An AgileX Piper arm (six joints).
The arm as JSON. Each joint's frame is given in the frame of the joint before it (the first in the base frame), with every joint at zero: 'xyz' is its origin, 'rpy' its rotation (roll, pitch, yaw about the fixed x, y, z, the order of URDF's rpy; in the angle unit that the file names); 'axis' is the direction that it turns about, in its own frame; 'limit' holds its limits. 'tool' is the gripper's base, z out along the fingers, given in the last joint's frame.
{
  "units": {
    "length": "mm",
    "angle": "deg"
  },
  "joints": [
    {
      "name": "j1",
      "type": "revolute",
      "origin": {
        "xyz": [
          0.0,
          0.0,
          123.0
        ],
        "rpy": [
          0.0,
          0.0,
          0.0
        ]
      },
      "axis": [
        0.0,
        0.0,
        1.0
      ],
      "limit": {
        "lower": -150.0,
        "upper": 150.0
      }
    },
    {
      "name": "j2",
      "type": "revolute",
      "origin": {
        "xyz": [
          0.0,
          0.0,
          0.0
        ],
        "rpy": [
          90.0,
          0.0,
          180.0
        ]
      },
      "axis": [
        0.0,
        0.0,
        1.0
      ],
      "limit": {
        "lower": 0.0,
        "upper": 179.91
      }
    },
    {
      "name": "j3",
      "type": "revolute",
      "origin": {
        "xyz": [
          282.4,
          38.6,
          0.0
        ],
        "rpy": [
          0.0,
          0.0,
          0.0
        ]
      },
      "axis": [
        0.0,
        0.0,
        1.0
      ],
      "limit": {
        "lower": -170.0,
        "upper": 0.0
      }
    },
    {
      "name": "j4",
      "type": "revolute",
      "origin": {
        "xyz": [
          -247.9,
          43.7,
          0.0
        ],
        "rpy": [
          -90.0,
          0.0,
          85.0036
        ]
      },
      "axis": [
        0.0,
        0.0,
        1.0
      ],
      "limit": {
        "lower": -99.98,
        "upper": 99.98
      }
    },
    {
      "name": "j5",
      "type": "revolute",
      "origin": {
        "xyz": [
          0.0,
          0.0,
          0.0
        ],
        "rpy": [
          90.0,
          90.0,
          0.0
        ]
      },
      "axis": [
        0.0,
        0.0,
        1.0
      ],
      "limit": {
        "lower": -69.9,
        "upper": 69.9
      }
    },
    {
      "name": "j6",
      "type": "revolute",
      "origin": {
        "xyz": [
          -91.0,
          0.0,
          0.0
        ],
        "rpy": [
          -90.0,
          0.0,
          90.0
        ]
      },
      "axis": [
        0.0,
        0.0,
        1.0
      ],
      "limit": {
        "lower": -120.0,
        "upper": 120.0
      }
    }
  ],
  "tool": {
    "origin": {
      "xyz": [
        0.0,
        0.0,
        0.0
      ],
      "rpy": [
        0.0,
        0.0,
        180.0
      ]
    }
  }
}
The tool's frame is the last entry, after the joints.
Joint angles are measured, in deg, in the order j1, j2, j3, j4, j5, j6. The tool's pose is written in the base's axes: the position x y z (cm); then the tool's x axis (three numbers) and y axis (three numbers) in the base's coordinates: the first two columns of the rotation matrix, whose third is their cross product. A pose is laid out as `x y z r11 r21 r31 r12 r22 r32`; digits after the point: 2 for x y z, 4 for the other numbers.
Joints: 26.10 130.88 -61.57 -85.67 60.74 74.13
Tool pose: 35.48 8.57 5.21 -0.8506 -0.4842 -0.2051 -0.0806 0.5055 -0.8590
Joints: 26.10 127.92 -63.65 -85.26 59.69 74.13
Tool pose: 36.57 9.20 7.49 -0.8316 -0.4720 -0.2927 -0.0212 0.5535 -0.8326
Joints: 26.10 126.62 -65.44 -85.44 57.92 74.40
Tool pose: 37.42 9.77 8.69 -0.8097 -0.4700 -0.3513 0.0045 0.5938 -0.8046
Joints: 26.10 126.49 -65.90 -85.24 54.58 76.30
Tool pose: 37.69 10.23 8.56 -0.7990 -0.4540 -0.3943 0.0060 0.6497 -0.7602
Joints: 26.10 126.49 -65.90 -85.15 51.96 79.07
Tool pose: 37.76 10.54 8.29 -0.7933 -0.4258 -0.4352 0.0180 0.6980 -0.7159
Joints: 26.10 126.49 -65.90 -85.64 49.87 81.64
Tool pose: 37.86 10.82 8.12 -0.7846 -0.4047 -0.4697 0.0278 0.7339 -0.6786
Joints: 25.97 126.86 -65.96 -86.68 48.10 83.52
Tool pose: 38.01 10.99 7.79 -0.7763 -0.3978 -0.4890 0.0245 0.7561 -0.6540
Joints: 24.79 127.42 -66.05 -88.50 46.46 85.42
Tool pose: 38.41 10.48 7.40 -0.7713 -0.3881 -0.5044 0.0278 0.7713 -0.6359
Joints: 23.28 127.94 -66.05 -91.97 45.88 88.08
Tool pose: 38.95 9.65 7.21 -0.7572 -0.3886 -0.5250 0.0414 0.7736 -0.6324
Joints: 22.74 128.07 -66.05 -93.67 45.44 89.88
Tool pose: 39.18 9.40 7.18 -0.7475 -0.3843 -0.5419 0.0507 0.7803 -0.6233
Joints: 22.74 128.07 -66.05 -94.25 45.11 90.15
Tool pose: 39.23 9.47 7.18 -0.7428 -0.3897 -0.5444 0.0451 0.7822 -0.6214
